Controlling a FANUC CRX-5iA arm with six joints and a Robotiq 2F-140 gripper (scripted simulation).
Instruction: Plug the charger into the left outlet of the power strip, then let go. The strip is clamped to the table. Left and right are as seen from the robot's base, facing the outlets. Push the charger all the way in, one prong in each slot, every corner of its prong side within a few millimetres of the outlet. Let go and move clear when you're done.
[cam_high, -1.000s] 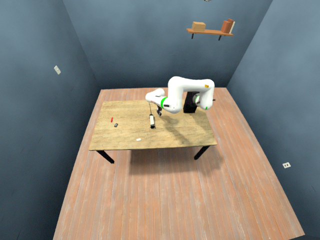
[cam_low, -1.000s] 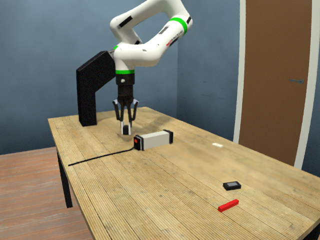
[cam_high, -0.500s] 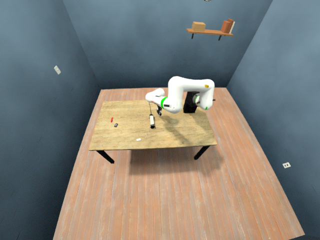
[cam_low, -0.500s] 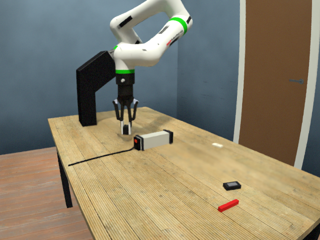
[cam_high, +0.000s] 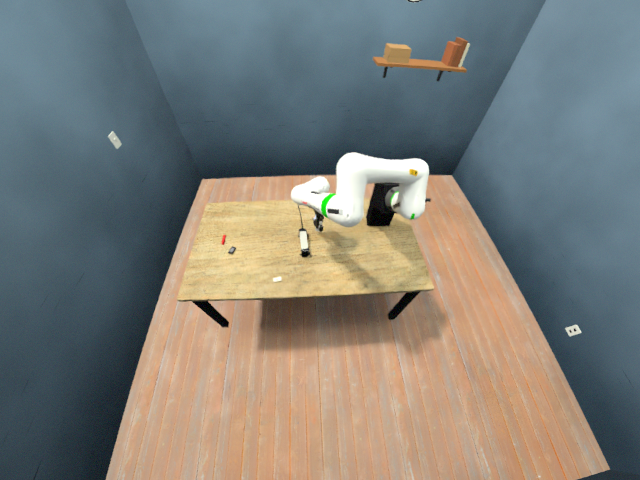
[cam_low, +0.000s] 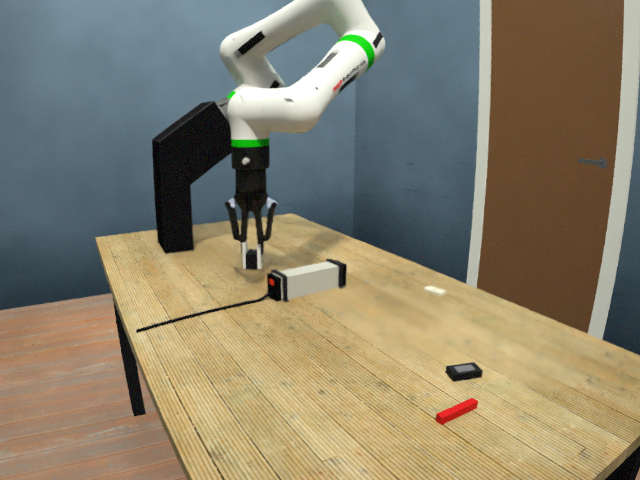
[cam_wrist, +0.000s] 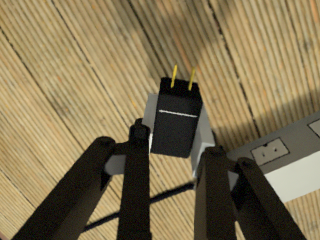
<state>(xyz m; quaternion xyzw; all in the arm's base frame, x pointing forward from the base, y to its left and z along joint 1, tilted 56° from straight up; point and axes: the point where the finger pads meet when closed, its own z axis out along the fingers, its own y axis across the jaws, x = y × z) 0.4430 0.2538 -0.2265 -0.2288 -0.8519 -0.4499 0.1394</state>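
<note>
Now: hand 1 cm to the right of the black charger, 1 cm past it and 1 cm above it.
</note>
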